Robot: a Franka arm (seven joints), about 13 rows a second.
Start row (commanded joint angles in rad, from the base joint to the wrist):
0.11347, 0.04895, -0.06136, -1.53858, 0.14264, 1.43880, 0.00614
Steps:
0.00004, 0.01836, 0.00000, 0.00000, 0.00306, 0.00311, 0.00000
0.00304, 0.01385, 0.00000, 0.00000, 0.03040, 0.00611, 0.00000
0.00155, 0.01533, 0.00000, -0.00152, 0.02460, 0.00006, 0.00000
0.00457, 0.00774, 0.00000, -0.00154, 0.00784, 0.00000, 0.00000
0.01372, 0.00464, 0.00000, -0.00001, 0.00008, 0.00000, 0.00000
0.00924, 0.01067, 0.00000, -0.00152, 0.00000, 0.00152, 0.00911
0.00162, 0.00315, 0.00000, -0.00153, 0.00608, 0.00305, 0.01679
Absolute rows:
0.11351, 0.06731, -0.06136, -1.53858, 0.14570, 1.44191, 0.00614
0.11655, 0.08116, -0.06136, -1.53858, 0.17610, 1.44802, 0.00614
0.11810, 0.09649, -0.06136, -1.54010, 0.20070, 1.44808, 0.00614
0.12267, 0.10423, -0.06136, -1.54164, 0.20854, 1.44808, 0.00614
0.13639, 0.10887, -0.06136, -1.54165, 0.20862, 1.44808, 0.00614
0.14563, 0.11954, -0.06136, -1.54317, 0.20862, 1.44960, 0.01525
0.14725, 0.12269, -0.06136, -1.54470, 0.21470, 1.45265, 0.03204

